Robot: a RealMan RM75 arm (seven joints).
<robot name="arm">
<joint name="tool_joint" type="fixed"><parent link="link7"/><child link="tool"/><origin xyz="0 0 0"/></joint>
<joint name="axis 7" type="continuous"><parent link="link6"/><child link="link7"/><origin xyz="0 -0.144 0" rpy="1.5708 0 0"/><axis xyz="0 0 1"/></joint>
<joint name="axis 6" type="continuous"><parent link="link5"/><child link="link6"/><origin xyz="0 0 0" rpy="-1.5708 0 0"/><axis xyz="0 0 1"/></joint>
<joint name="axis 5" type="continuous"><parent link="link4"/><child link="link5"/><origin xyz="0 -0.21 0" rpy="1.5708 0 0"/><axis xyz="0 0 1"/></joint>
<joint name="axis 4" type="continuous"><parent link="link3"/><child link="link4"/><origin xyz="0 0 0" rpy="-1.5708 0 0"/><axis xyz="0 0 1"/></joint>
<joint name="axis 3" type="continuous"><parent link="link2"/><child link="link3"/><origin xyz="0 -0.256 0" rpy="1.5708 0 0"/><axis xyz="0 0 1"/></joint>
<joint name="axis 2" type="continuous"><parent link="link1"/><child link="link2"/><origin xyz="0 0 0" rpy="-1.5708 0 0"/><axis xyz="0 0 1"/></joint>
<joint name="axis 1" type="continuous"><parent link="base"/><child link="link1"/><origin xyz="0 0 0.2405"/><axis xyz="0 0 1"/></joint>
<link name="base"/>
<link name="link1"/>
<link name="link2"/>
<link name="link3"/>
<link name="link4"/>
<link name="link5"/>
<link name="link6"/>
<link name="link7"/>
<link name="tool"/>
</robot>
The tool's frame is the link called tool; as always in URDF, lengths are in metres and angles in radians. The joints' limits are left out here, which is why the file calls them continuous.
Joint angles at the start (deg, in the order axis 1, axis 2, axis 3, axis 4, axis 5, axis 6, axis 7):
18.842, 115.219, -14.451, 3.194, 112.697, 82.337, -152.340
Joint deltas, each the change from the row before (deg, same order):
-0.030, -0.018, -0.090, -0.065, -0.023, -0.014, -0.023
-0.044, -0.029, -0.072, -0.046, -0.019, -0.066, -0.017
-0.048, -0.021, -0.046, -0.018, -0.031, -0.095, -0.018
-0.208, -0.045, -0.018, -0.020, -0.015, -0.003, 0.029
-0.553, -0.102, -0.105, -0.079, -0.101, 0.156, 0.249
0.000, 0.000, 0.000, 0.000, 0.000, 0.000, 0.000
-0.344, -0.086, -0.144, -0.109, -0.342, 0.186, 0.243
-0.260, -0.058, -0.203, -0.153, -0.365, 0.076, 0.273
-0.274, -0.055, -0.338, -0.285, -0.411, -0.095, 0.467
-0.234, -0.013, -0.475, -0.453, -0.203, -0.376, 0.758
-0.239, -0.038, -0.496, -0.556, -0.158, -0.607, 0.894
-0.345, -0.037, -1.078, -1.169, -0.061, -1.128, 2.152
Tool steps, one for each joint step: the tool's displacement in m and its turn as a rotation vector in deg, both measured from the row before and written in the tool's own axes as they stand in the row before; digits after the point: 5 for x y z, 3 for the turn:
-0.00004, -0.00019, -0.00012, -0.069, 0.055, -0.119
0.00008, -0.00037, -0.00023, -0.012, 0.104, -0.103
0.00025, -0.00031, -0.00030, 0.018, 0.137, -0.069
0.00017, -0.00102, -0.00141, 0.148, 0.117, -0.049
0.00023, -0.00221, -0.00376, 0.211, 0.216, 0.019
0.00000, 0.00000, 0.00000, 0.000, 0.000, 0.000
0.00011, -0.00081, -0.00225, -0.225, 0.199, -0.024
0.00031, -0.00039, -0.00164, -0.318, 0.282, -0.013
0.00061, -0.00058, -0.00160, -0.386, 0.485, 0.039
0.00081, -0.00111, -0.00115, -0.228, 0.626, 0.225
0.00089, -0.00193, -0.00103, -0.081, 0.776, 0.243
0.00106, -0.00357, -0.00103, -0.137, 1.296, 0.855

